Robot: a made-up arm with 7 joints.
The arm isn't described. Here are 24 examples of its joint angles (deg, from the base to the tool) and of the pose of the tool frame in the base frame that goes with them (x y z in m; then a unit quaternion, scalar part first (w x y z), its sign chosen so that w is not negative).
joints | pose
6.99 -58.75 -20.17 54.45 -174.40 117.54 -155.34 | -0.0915 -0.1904 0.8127 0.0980 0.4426 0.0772 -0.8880
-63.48 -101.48 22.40 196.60 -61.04 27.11 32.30 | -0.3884 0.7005 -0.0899 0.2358 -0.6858 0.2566 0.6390
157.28 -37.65 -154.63 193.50 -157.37 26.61 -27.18 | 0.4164 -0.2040 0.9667 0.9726 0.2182 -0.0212 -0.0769
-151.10 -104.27 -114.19 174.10 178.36 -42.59 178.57 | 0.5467 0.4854 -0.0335 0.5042 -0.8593 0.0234 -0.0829
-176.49 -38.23 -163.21 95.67 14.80 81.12 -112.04 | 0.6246 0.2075 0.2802 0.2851 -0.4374 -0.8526 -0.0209
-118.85 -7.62 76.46 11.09 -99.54 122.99 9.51 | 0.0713 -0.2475 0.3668 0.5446 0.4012 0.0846 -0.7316
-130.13 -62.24 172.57 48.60 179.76 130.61 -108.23 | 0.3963 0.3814 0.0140 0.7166 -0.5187 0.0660 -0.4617
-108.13 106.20 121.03 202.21 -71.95 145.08 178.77 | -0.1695 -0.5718 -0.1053 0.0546 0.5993 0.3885 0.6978
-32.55 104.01 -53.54 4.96 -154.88 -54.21 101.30 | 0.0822 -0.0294 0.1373 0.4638 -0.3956 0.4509 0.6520
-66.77 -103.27 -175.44 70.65 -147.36 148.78 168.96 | -0.1201 0.4000 -0.2634 0.4629 -0.2710 -0.4426 -0.7186
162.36 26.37 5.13 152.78 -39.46 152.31 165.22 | -0.4344 0.2114 0.6964 0.1437 -0.9254 0.2381 -0.2574
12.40 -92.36 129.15 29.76 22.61 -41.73 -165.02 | -0.2899 0.3070 -0.0016 0.5659 -0.8027 0.1859 0.0287
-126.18 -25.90 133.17 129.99 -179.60 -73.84 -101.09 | 0.4325 0.2103 0.6164 0.1172 -0.8001 0.4852 -0.3325
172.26 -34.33 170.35 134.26 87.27 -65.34 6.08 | 0.5031 -0.2528 0.6824 0.1391 0.0197 0.6311 -0.7628
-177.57 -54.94 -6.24 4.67 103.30 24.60 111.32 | -0.1273 0.0473 0.3359 0.3603 0.8003 -0.1751 -0.4463
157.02 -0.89 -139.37 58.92 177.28 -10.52 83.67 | 0.3868 0.1156 0.3901 0.2632 0.4834 0.7763 0.3073
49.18 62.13 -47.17 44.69 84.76 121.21 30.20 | 0.3457 0.1744 0.0271 0.1553 -0.4552 0.6078 0.6319
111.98 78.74 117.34 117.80 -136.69 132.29 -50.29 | -0.5164 0.5568 0.3904 0.2320 -0.1616 0.9326 0.2245
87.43 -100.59 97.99 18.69 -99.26 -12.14 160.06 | -0.2296 -0.0048 0.0719 0.3510 -0.2383 -0.6909 -0.5853
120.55 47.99 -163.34 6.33 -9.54 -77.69 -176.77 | 0.1146 0.0177 0.5653 0.8143 0.0193 0.4506 -0.3654
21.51 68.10 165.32 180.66 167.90 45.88 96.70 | 0.7858 0.2958 0.5302 0.3339 -0.6760 0.4643 -0.4647
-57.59 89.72 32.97 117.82 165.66 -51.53 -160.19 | 0.4193 -0.3316 -0.1119 0.2418 -0.8387 0.4792 0.0926
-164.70 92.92 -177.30 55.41 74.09 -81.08 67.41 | -0.3456 -0.2124 0.5400 0.7426 0.5057 0.2916 -0.3283
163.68 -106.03 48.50 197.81 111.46 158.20 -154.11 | 0.5239 -0.1411 -0.1115 0.6922 -0.2002 -0.6382 0.2711
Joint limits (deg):
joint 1: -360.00..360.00
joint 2: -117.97..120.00
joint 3: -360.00..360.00
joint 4: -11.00..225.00
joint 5: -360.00..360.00
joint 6: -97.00..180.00
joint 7: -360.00..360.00
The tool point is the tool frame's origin. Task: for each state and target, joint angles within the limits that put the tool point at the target. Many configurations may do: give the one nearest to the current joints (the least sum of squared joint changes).
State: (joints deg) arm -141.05 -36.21 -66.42 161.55 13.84 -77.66 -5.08
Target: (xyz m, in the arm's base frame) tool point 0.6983 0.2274 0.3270
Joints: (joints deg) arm -156.93 -76.11 -64.72 168.78 17.21 -68.04 -5.08
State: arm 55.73 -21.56 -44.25 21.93 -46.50 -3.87 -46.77
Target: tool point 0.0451 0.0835 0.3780
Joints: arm 59.89 -57.20 -37.34 -8.57 -59.24 -18.44 -46.77
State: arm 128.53 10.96 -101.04 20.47 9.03 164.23 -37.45
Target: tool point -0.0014 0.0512 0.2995
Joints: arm 129.09 17.56 -99.28 7.44 8.16 122.78 -37.45
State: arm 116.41 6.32 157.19 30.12 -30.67 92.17 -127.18
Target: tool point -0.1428 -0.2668 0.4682
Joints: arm 108.70 23.93 154.12 49.88 -35.46 93.48 -127.18
